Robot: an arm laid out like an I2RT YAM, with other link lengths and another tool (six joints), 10 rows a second.
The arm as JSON. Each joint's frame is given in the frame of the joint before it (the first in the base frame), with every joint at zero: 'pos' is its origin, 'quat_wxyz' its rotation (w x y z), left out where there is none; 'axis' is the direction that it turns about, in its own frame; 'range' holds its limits. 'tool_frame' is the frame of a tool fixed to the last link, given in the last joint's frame.
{
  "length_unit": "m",
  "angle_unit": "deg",
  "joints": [
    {
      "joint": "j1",
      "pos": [
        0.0,
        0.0,
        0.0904
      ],
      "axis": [
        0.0,
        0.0,
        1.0
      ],
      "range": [
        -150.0,
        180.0
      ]
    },
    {
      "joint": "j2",
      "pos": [
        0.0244,
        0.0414,
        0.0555
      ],
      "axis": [
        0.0,
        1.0,
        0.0
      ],
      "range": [
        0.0,
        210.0
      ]
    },
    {
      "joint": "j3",
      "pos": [
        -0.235,
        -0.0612,
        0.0
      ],
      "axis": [
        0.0,
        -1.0,
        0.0
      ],
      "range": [
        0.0,
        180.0
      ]
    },
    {
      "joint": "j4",
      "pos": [
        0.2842,
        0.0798,
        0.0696
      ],
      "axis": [
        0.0,
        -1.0,
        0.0
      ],
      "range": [
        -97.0,
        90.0
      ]
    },
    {
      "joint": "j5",
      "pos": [
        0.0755,
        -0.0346,
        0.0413
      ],
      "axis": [
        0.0,
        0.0,
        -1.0
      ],
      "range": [
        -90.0,
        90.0
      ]
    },
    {
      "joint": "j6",
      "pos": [
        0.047,
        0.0,
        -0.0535
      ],
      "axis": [
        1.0,
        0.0,
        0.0
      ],
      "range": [
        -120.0,
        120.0
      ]
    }
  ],
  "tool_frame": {
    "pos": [
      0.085,
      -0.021,
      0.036
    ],
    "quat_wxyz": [
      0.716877,
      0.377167,
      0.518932,
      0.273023
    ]
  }
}
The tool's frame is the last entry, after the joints.
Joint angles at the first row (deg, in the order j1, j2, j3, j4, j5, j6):
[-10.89 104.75 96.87 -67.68 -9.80 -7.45]
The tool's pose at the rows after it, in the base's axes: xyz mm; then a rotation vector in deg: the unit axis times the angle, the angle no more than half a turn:
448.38 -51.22 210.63 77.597 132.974 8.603
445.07 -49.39 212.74 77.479 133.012 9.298
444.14 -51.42 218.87 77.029 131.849 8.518
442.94 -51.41 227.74 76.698 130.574 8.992
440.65 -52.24 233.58 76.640 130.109 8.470
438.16 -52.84 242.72 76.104 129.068 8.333
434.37 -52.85 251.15 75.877 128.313 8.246
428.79 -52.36 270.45 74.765 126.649 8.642
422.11 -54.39 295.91 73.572 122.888 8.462
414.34 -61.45 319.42 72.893 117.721 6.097
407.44 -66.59 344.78 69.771 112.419 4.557
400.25 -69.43 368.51 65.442 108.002 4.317
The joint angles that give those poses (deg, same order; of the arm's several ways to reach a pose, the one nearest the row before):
[-10.99 104.17 96.68 -68.12 -11.18 -7.47]
[-10.99 103.18 95.86 -68.15 -11.67 -7.55]
[-10.99 102.27 95.74 -67.89 -10.75 -7.45]
[-10.98 101.07 95.72 -67.72 -10.70 -7.21]
[-10.98 100.47 96.10 -68.37 -10.20 -7.11]
[-10.99 99.28 96.24 -68.61 -9.76 -7.12]
[-10.98 98.10 96.37 -69.19 -9.46 -7.03]
[-10.99 96.04 97.33 -70.26 -9.16 -7.21]
[-10.98 92.98 97.92 -70.19 -7.85 -6.83]
[-10.99 89.69 97.67 -69.00 -4.50 -5.93]
[-11.01 85.87 96.61 -66.35 -1.55 -6.93]
[-11.40 81.94 95.01 -63.21 -0.20 -9.41]

